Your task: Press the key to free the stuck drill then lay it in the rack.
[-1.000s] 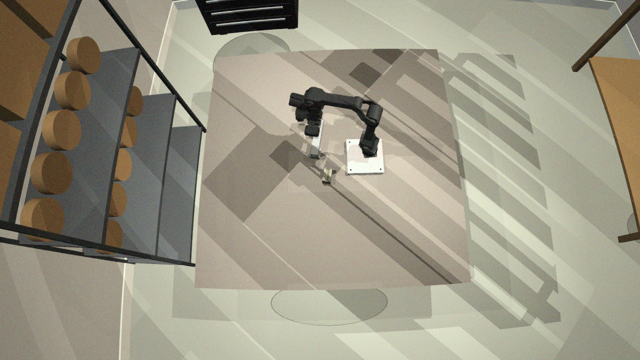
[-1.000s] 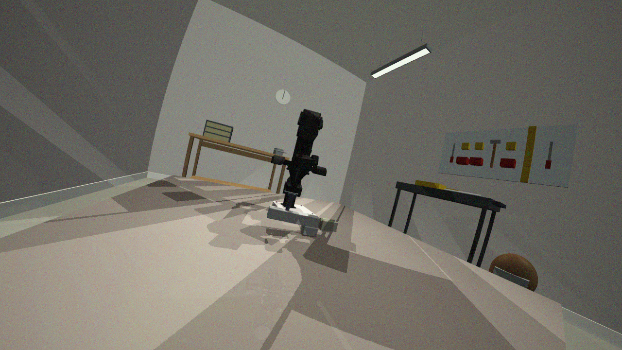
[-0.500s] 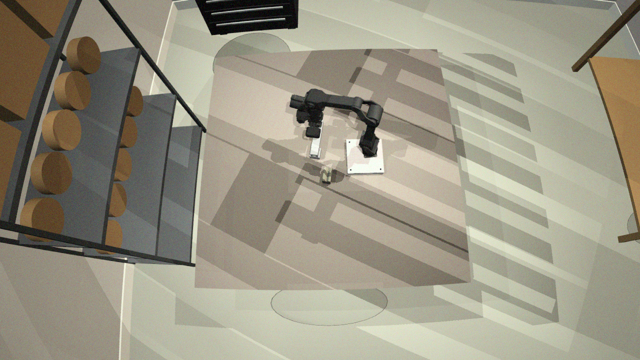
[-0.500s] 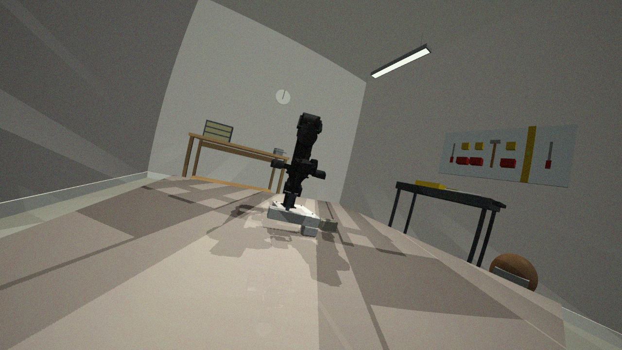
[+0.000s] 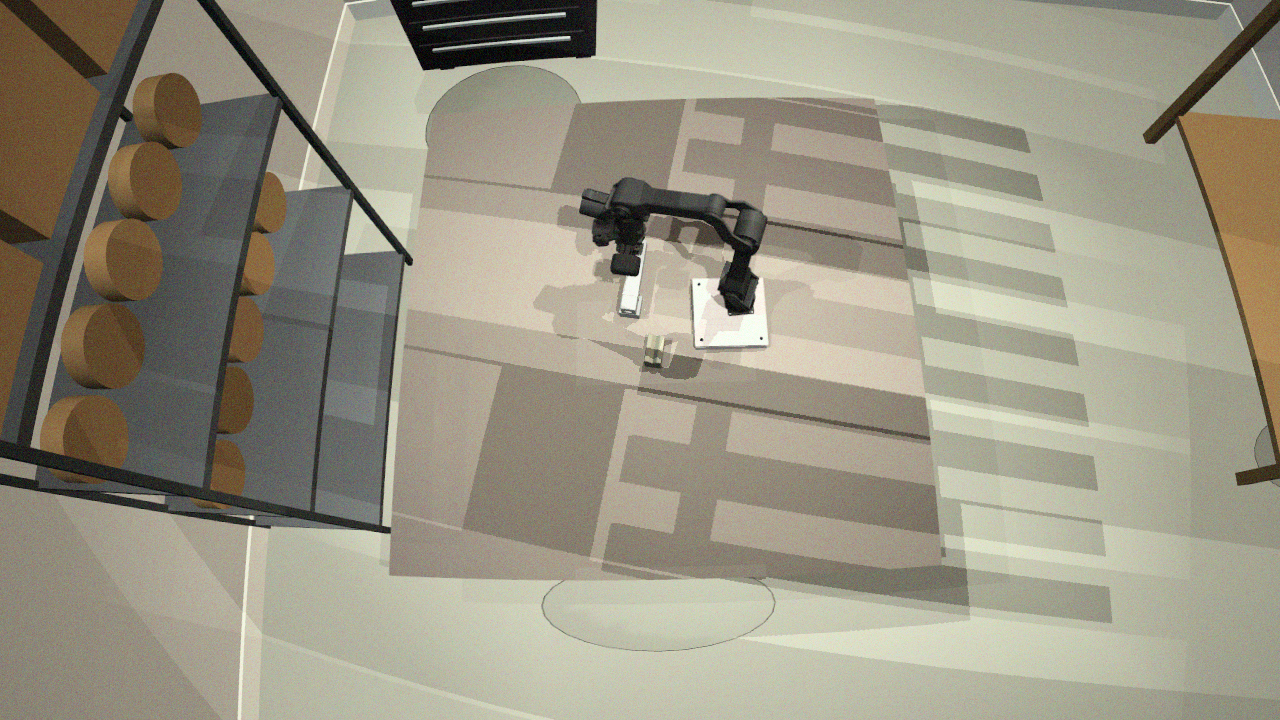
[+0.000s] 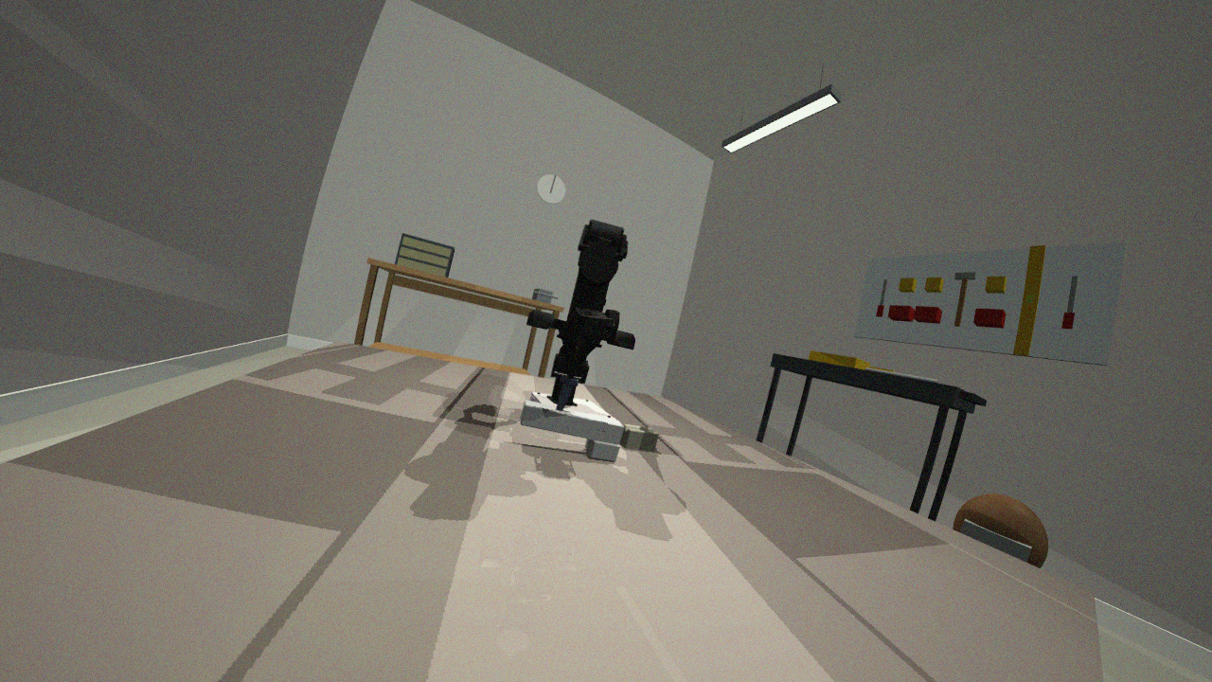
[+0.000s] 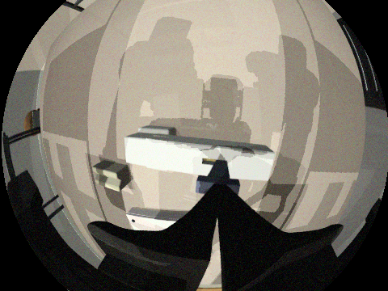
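My gripper tip is now 3 cm above the blue key. The rest, counted from my gripper tip: dark grey rack 21 cm to the left, 12 cm below, 3 cm behind; then drill 8 cm below, 5 cm to the left, 1 cm ahead.
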